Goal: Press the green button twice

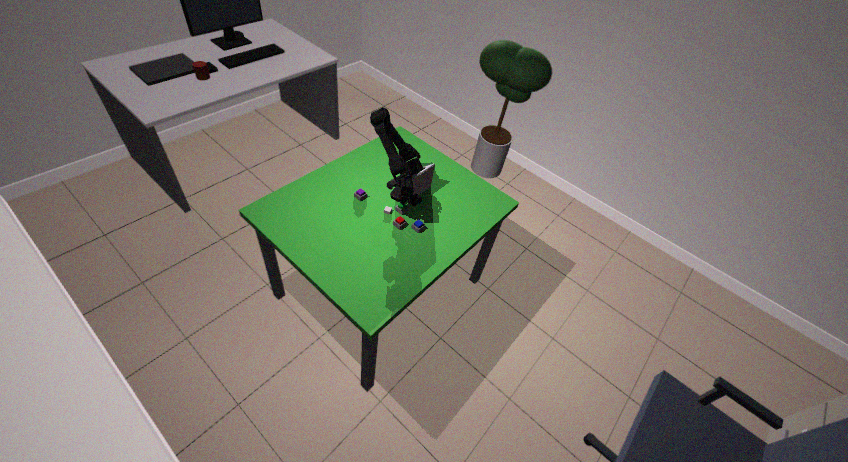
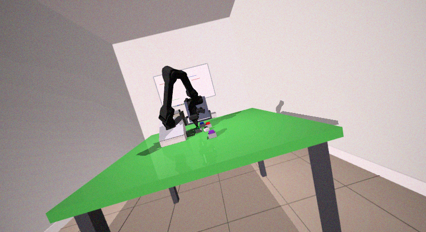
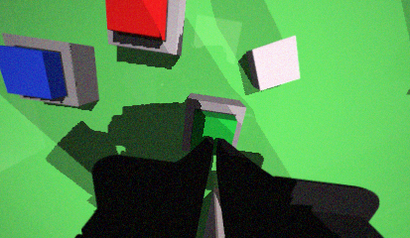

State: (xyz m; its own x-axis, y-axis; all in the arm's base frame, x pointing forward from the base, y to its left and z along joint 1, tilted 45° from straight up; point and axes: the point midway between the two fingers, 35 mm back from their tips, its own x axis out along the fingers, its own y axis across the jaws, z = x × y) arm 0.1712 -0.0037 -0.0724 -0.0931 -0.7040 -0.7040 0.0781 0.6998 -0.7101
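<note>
Now: gripper tip 10 mm above the green button. Also, from my gripper tip: small grey block: 60 mm ahead, 40 mm to the right, 30 mm below; red button: 90 mm ahead, 50 mm to the left, 10 mm below; blue button: 130 mm to the left, 40 mm ahead, 10 mm below.
</note>
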